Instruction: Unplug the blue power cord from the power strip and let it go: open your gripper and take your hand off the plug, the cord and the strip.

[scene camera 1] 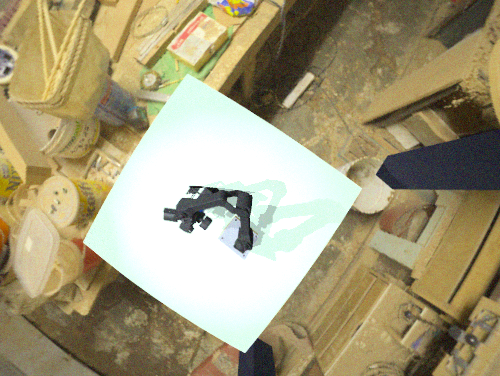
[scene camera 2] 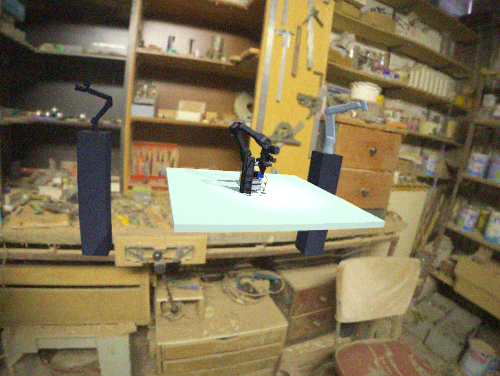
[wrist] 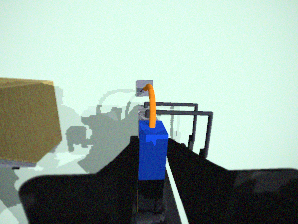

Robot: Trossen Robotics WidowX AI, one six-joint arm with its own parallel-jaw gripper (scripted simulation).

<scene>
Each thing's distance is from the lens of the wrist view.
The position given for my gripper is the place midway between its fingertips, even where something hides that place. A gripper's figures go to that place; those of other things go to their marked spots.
my gripper (wrist: 152, 142): 0.12 m
blue plug (wrist: 153, 142): 0.11 m
</scene>
